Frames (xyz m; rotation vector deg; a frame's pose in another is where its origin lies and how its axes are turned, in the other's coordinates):
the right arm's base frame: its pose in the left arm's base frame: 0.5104 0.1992 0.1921 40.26 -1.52 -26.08
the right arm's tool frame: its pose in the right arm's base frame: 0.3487 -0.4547 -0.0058 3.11 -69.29 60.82
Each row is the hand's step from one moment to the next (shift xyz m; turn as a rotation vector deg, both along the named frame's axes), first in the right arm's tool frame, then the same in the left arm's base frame.
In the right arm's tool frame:
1: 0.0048 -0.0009 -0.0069 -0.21 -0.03 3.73
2: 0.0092 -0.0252 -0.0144 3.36 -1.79 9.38
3: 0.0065 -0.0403 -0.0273 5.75 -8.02 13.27
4: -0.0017 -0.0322 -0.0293 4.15 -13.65 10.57
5: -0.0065 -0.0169 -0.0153 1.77 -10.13 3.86
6: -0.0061 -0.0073 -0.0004 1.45 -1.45 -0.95
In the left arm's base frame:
1: 0.0072 0.0012 0.0043 -3.53 -1.22 0.03
2: 0.0224 -0.0196 0.0067 -8.02 -4.84 3.83
3: 0.0391 -0.0296 0.0022 -9.52 -12.08 6.08
4: 0.0378 -0.0210 -0.0056 -5.31 -16.47 3.96
5: 0.0193 -0.0108 -0.0085 -0.28 -10.89 1.38
6: 0.0022 -0.0065 -0.0066 1.48 -1.12 1.29

